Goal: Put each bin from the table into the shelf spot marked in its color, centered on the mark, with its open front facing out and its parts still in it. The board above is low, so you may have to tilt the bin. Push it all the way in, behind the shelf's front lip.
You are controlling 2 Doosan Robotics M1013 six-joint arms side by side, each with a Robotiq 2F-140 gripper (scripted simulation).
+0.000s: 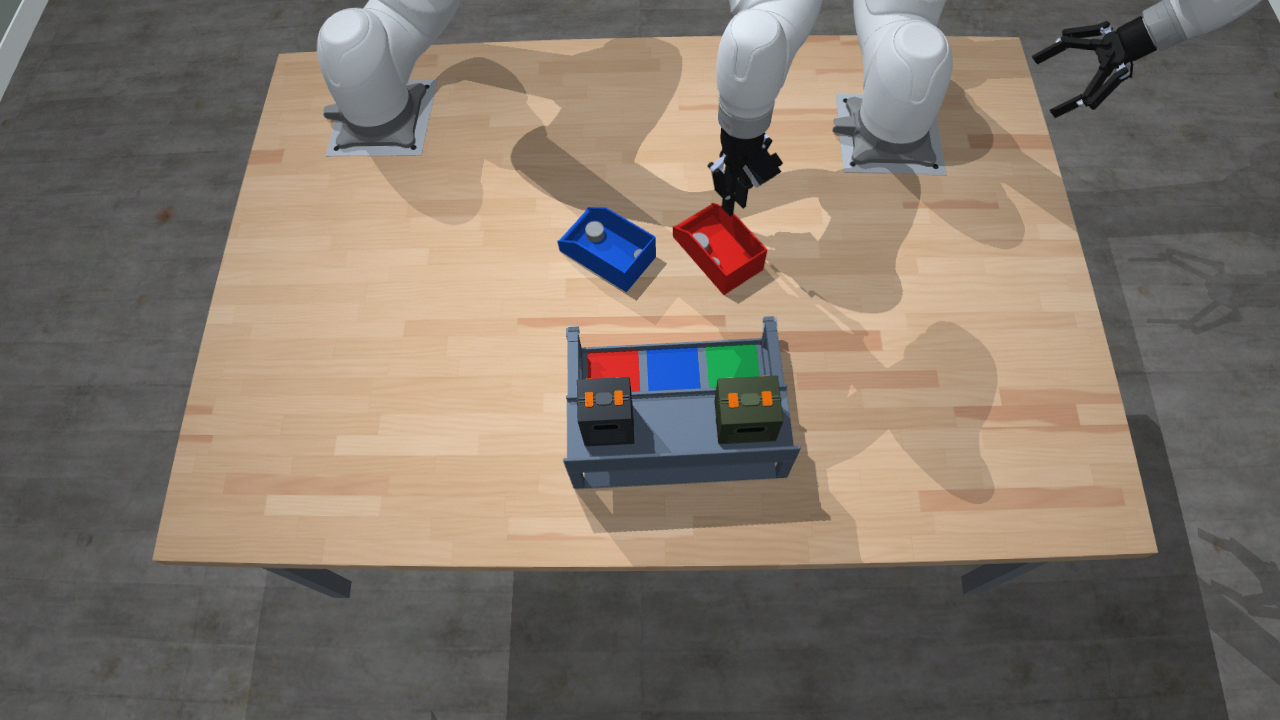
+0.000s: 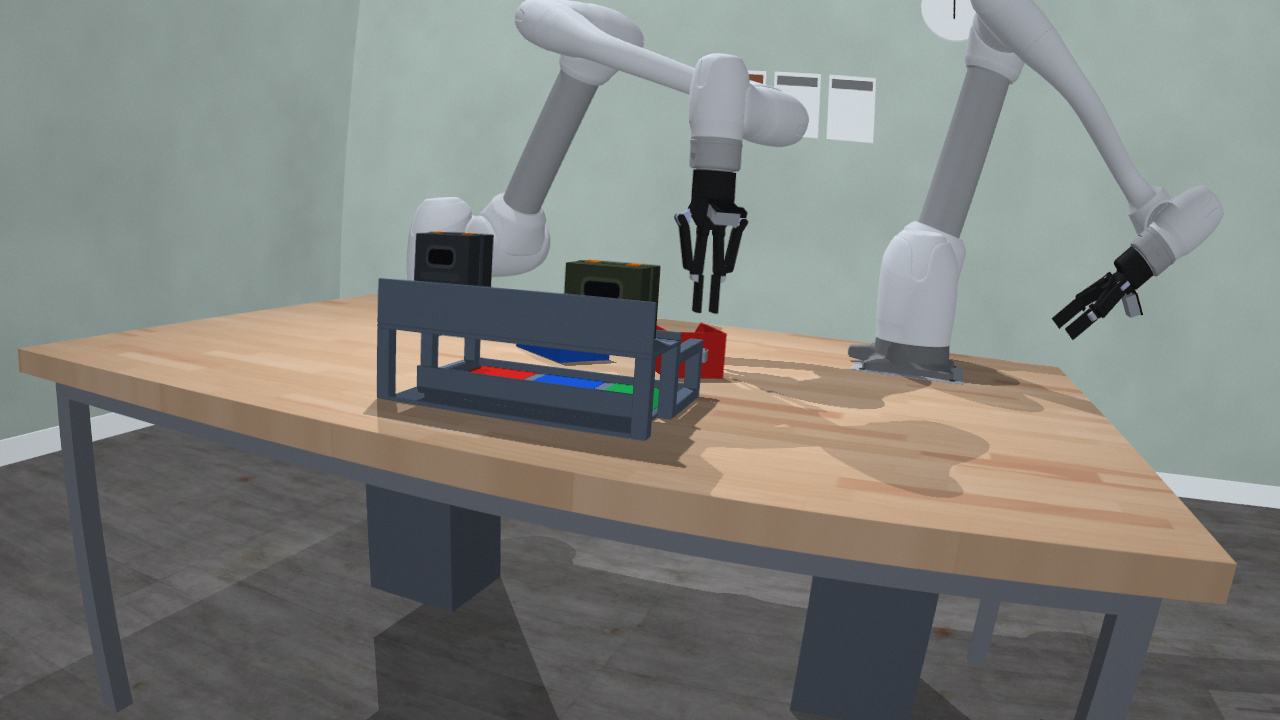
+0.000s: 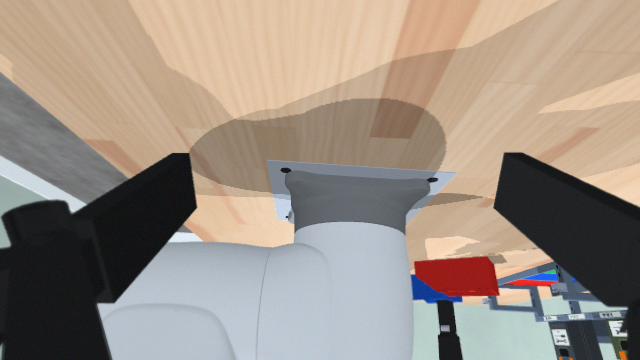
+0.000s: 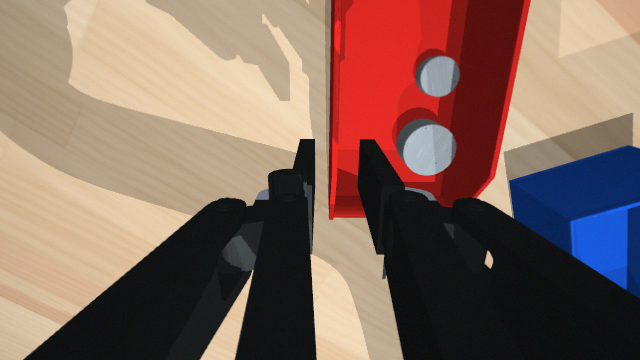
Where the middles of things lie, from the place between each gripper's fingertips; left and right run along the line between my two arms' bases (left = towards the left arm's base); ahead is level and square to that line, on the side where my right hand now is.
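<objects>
Red bin (image 1: 730, 241): 5 cm ahead of my right hand (image 2: 704, 312), 9 cm below it, 2 cm to the right of it. Blue bin (image 1: 622, 238), from that right hand: 25 cm to the right, 6 cm ahead, 9 cm below.
From my left hand (image 1: 1043, 86): red bin 69 cm to the right, 39 cm ahead, 8 cm below; blue bin 91 cm to the right, 40 cm ahead, 8 cm below.
</objects>
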